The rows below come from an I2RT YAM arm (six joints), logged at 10 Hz.
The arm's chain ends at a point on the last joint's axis. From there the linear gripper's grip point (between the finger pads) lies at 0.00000 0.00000 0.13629 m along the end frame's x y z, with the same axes.
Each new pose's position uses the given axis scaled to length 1; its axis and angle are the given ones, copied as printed.
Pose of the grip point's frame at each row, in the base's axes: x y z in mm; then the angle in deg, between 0 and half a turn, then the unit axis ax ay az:
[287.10 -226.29 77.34 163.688 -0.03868 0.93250 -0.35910]
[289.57 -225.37 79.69 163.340 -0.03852 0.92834 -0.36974]
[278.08 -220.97 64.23 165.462 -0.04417 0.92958 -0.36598]
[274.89 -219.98 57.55 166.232 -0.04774 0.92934 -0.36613]
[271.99 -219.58 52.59 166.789 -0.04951 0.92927 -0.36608]
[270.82 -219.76 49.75 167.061 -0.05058 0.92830 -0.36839]
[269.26 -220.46 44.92 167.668 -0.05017 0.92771 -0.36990]
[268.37 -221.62 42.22 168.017 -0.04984 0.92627 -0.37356]
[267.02 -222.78 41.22 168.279 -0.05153 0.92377 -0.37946]
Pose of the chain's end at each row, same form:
[247.69 -138.33 173.70 163.688 -0.03868 0.93250 -0.35910]
[249.50 -135.28 173.78 163.340 -0.03852 0.92834 -0.36974]
[241.94 -131.23 160.23 165.462 -0.04417 0.92958 -0.36598]
[240.05 -130.11 153.91 166.232 -0.04774 0.92934 -0.36613]
[238.17 -129.62 149.23 166.789 -0.04951 0.92927 -0.36608]
[237.48 -129.27 146.06 167.061 -0.05058 0.92830 -0.36839]
[237.26 -129.46 141.20 167.668 -0.05017 0.92771 -0.36990]
[237.14 -129.74 137.92 168.017 -0.04984 0.92627 -0.37356]
[236.17 -129.65 135.83 168.279 -0.05153 0.92377 -0.37946]

